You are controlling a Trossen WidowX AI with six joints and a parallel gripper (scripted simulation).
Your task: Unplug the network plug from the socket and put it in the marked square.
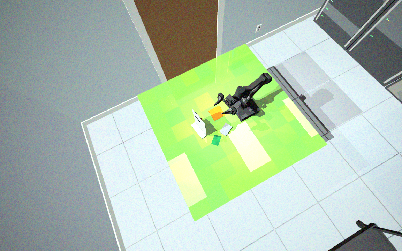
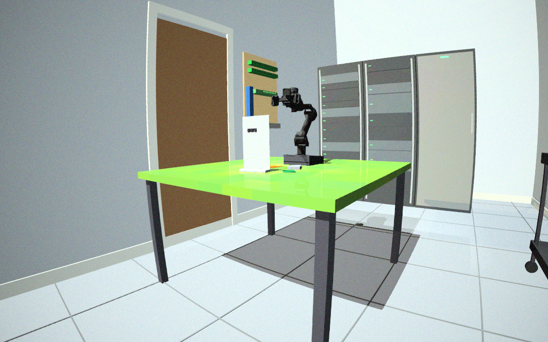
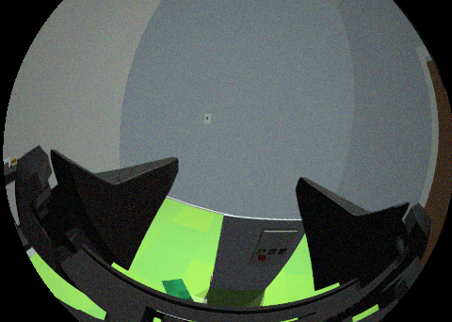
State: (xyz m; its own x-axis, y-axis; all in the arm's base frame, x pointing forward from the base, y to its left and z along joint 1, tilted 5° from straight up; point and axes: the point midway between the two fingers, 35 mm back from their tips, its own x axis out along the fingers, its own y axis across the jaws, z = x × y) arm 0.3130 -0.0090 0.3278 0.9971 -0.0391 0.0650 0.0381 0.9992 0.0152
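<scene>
Now: the network plug 190 mm below my gripper tip, 100 mm ahead of it and 90 mm to the right of it. From my gripper tip the other things lie so: white upright panel (280 mm below, 120 mm ahead, 100 mm to the right); then dark green card (420 mm below, 90 mm to the left, 80 mm ahead); then pale grey plate (410 mm below, 70 mm to the left, 60 mm behind).
</scene>
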